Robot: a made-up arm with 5 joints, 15 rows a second.
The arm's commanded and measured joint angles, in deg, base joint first. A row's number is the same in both.
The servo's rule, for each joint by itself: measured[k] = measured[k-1] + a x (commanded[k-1-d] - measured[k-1]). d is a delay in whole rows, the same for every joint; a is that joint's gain. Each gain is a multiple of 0.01, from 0.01 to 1. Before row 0 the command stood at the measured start. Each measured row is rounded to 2 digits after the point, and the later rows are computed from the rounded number. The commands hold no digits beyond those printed.
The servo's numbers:
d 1
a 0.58 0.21 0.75 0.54 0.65
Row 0, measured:
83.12, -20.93, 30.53, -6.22, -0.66
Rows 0 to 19, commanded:
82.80, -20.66, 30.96, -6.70, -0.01
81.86, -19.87, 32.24, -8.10, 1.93
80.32, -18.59, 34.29, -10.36, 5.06
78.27, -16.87, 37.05, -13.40, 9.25
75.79, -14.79, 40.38, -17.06, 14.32
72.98, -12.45, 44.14, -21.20, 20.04
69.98, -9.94, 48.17, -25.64, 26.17
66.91, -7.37, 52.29, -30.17, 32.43
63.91, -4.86, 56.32, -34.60, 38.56
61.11, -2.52, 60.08, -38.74, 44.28
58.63, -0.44, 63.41, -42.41, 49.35
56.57, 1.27, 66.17, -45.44, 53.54
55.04, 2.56, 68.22, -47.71, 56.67
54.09, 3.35, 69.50, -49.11, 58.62
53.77, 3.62, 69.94, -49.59, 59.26
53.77, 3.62, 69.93, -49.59, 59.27
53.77, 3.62, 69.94, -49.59, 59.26
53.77, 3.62, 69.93, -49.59, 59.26
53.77, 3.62, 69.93, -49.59, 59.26
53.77, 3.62, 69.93, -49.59, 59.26
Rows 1 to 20, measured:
83.12, -20.93, 30.53, -6.22, -0.66
82.93, -20.87, 30.85, -6.48, -0.24
82.31, -20.66, 31.89, -7.35, 1.17
81.16, -20.23, 33.69, -8.98, 3.70
79.48, -19.52, 36.21, -11.37, 7.31
77.34, -18.53, 39.34, -14.44, 11.87
74.81, -17.25, 42.94, -18.09, 17.18
72.01, -15.71, 46.86, -22.17, 23.02
69.05, -13.96, 50.93, -26.49, 29.14
66.07, -12.05, 54.97, -30.87, 35.26
63.19, -10.05, 58.80, -35.12, 41.12
60.55, -8.03, 62.26, -39.06, 46.47
58.24, -6.08, 65.19, -42.51, 51.07
56.38, -4.27, 67.46, -45.32, 54.71
55.05, -2.67, 68.99, -47.37, 57.25
54.31, -1.35, 69.70, -48.57, 58.56
54.00, -0.31, 69.87, -49.12, 59.02
53.87, 0.52, 69.92, -49.37, 59.18
53.81, 1.17, 69.93, -49.49, 59.23
53.79, 1.68, 69.93, -49.54, 59.25

